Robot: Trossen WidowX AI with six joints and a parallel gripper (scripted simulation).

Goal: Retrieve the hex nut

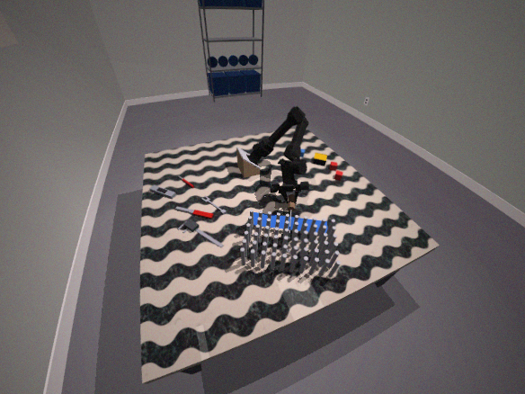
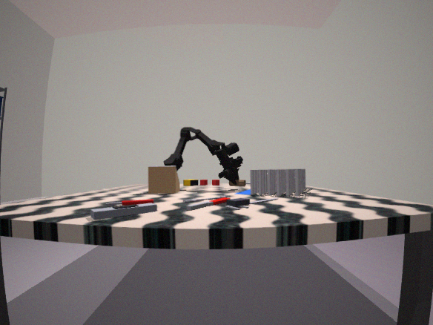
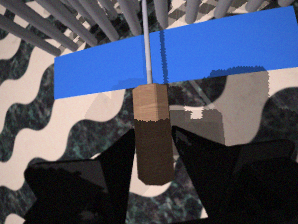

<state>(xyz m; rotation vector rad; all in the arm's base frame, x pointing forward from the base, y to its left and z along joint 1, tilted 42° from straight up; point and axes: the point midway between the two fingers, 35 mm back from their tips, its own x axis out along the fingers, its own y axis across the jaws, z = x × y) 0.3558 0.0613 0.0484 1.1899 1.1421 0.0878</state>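
My gripper tip is 90 mm short of the blue taped strip, 50 mm to the left of it and 40 mm above it. From my gripper tip the other things lie so: thin hook tool (90 mm ahead, 50 mm to the right); small wrench (370 mm to the right, 160 mm behind, 30 mm below); yellow block (390 mm to the left, 310 mm behind, 20 mm below).
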